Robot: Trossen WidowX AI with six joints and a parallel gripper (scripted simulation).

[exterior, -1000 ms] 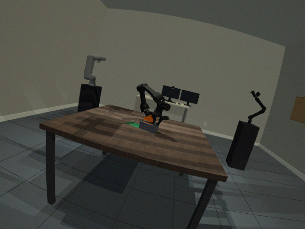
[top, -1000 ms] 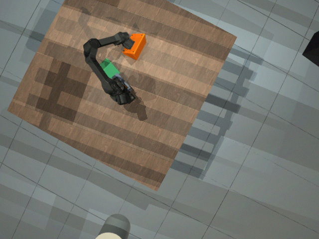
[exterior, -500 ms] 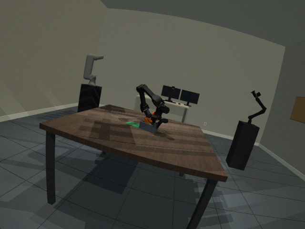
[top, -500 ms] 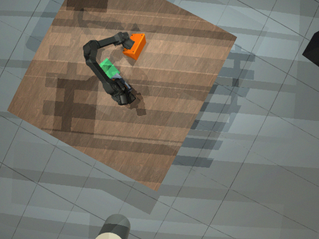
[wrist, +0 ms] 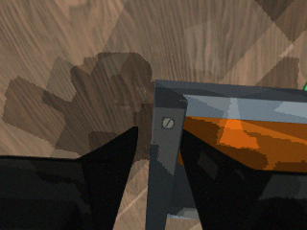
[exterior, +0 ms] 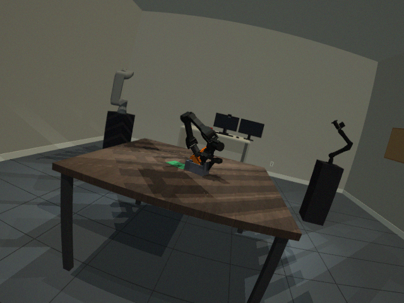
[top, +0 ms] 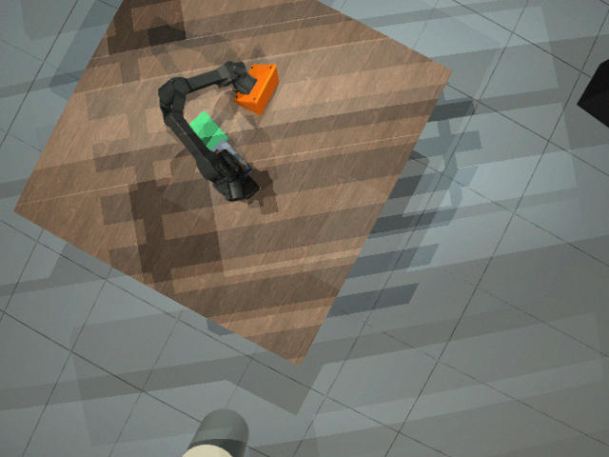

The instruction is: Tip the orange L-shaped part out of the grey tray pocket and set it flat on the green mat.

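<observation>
My gripper tip is now 50 mm to the left of the orange L-shaped part, 20 mm past it and 10 mm below it. From my gripper tip the other things lie so: green mat: 210 mm to the right, 60 mm behind, 50 mm below; then tray: 60 mm to the right, 50 mm below, 20 mm behind.
</observation>
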